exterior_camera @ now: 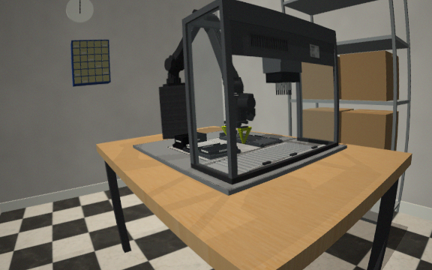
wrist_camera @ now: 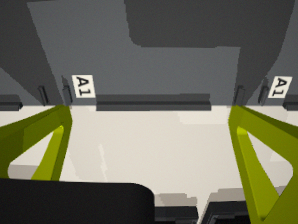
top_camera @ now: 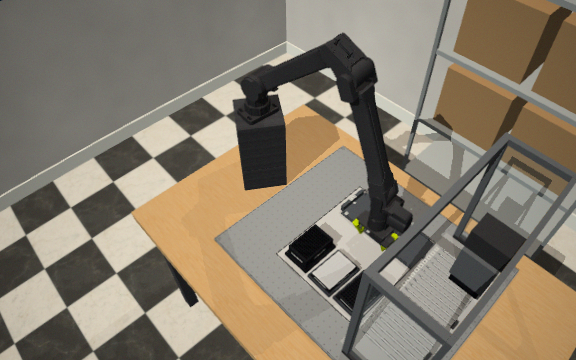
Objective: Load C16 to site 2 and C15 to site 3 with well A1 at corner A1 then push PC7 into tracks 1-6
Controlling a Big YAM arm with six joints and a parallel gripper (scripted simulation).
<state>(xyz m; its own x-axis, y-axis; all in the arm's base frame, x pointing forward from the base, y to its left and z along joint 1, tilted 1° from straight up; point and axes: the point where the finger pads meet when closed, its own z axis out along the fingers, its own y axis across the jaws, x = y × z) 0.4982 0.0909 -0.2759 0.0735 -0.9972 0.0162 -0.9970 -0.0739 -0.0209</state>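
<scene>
Now: the black 96-well plate C15 17 cm to the right of my hand, 11 cm ahead of it and 1 cm above it. Round my hand: plate nest S2: 18 cm to the right, 1 cm below, 1 cm ahead; then plate nest S3: 17 cm to the right, 11 cm ahead, 1 cm below; then dark grey carrier PC7: 8 cm to the left, 1 cm behind.
</scene>
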